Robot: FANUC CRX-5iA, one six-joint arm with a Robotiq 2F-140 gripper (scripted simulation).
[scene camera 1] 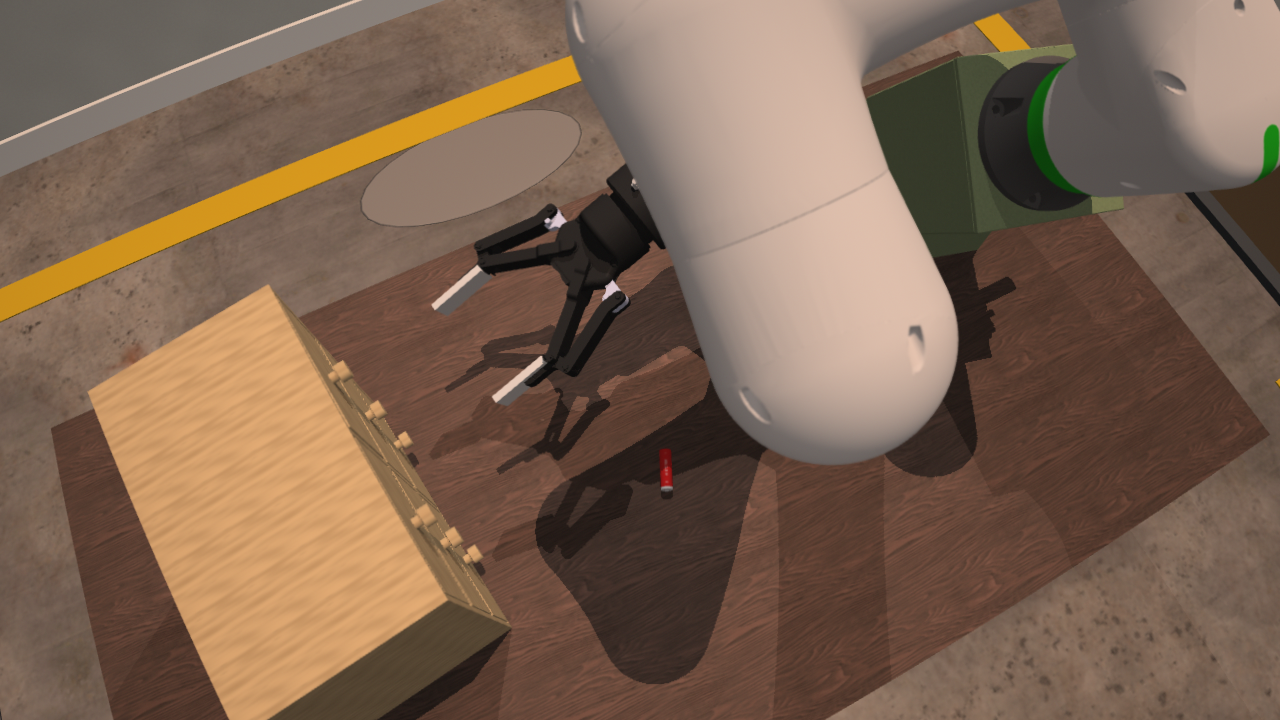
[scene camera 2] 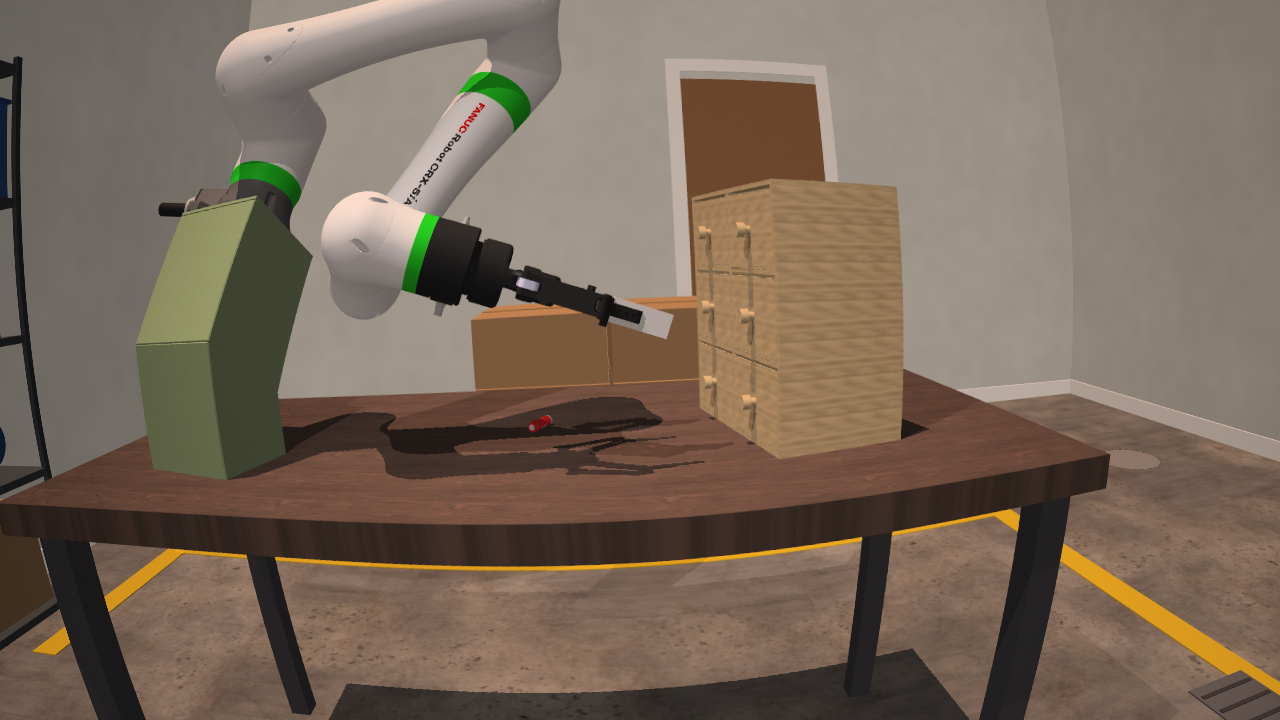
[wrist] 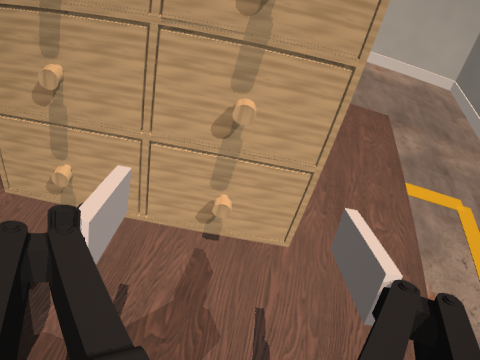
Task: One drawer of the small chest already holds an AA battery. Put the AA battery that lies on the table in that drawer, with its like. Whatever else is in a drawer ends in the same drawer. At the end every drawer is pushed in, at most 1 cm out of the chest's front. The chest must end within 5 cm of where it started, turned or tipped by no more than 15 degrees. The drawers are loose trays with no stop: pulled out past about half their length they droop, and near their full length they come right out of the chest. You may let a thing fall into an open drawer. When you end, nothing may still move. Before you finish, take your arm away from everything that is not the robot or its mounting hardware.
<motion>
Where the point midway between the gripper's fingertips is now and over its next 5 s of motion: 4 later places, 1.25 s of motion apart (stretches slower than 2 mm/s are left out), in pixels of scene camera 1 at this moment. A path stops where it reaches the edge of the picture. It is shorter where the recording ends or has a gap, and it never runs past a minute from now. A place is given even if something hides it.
My gripper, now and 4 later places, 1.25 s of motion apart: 468,354; 445,390; 424,429; 402,443; 430,425
</motion>
